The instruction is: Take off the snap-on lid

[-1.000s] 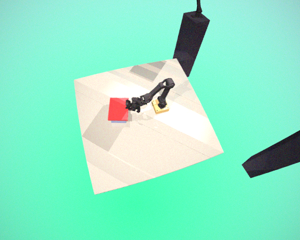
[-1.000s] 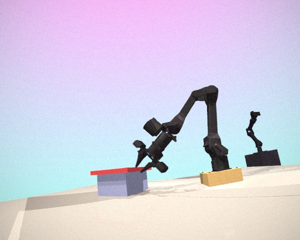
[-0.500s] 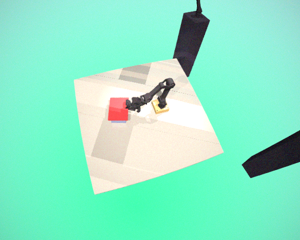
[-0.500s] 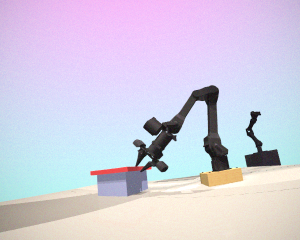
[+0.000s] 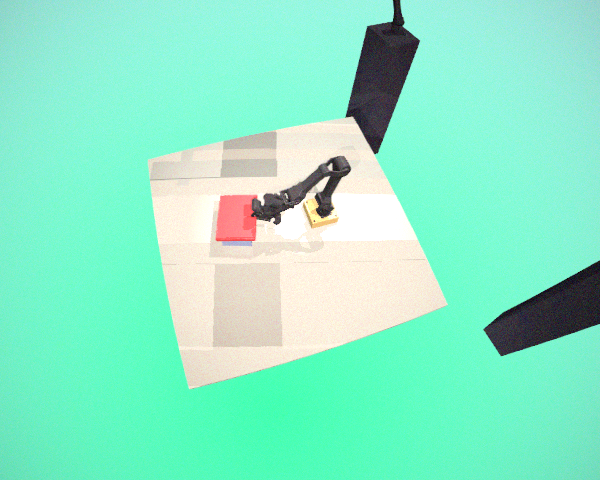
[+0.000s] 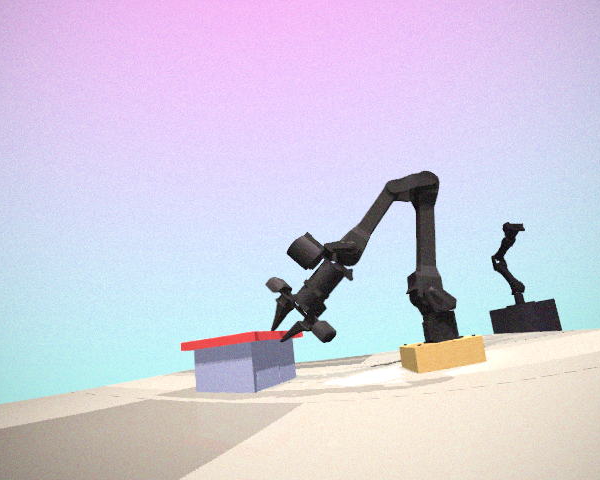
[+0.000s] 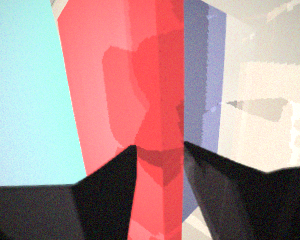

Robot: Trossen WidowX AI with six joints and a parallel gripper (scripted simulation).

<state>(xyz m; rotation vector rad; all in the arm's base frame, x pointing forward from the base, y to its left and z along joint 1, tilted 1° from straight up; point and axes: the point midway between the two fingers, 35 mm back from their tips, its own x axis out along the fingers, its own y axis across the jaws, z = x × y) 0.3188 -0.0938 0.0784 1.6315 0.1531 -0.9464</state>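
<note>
Now: gripper tip 7 cm short of the red lid and 4 cm to the left of it. From my gripper tip the other things lie so: storage box (7 cm ahead, 5 cm below, 4 cm to the right).
</note>
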